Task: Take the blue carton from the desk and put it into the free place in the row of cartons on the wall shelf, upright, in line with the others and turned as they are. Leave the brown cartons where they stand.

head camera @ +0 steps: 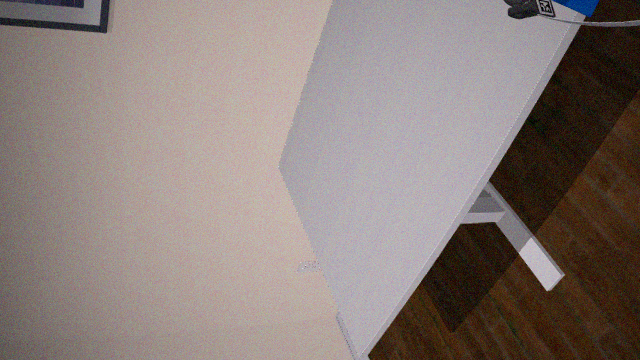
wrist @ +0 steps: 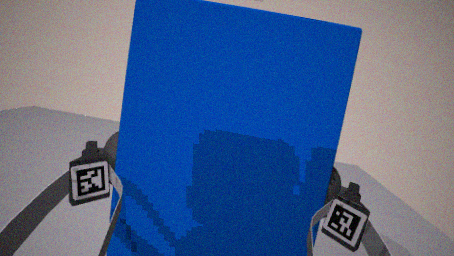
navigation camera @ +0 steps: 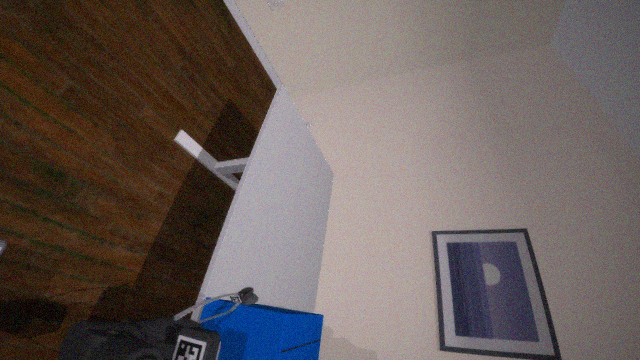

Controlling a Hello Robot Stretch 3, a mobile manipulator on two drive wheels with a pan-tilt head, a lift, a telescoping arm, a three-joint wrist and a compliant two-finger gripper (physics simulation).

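Frame: origin at the robot's base, x ahead, y left, z up, level; millimetres.
Seen in the pictures: gripper, fingertip midpoint: (wrist: 223, 165) (navigation camera: 245, 338).
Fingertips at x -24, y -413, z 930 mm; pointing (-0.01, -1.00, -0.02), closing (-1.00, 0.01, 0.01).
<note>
A point is followed by its place in that frame.
The blue carton (wrist: 235, 85) @(x -23, y -371, z 992 mm) (navigation camera: 270, 332) @(x 3, y -373, z 1009 mm) (head camera: 582, 6) @(x 30, y -359, z 874 mm) fills the middle of the wrist view, shows at the bottom of the navigation view and as a small corner at the top right of the head view. My gripper (wrist: 223, 165) @(x -24, y -413, z 930 mm) is shut on it, with one fingertip against each side. The carton looks slightly tilted in the wrist view, and its lower end is cut off. The desk (head camera: 400, 150) @(x 446, y -719, z 721 mm) (navigation camera: 280, 210) @(x 389, y -740, z 721 mm) (wrist: 40, 135) @(x 562, y -930, z 721 mm) lies behind and below; whether the carton touches it I cannot tell. The wall shelf and the brown cartons do not show.
A plain wall (head camera: 175, 150) @(x 858, y -1305, z 1087 mm) (navigation camera: 400, 150) @(x 1057, y -1317, z 1184 mm) runs along the desk's far side. A framed picture (navigation camera: 465, 300) @(x 129, y -1240, z 1448 mm) (head camera: 50, 4) @(x 399, y -1256, z 1476 mm) hangs on it. A white desk leg (head camera: 540, 260) (navigation camera: 187, 142) sticks out over the wooden floor (head camera: 575, 320) @(x 842, y -424, z 1 mm) (navigation camera: 90, 150) @(x 472, y -247, z 0 mm).
</note>
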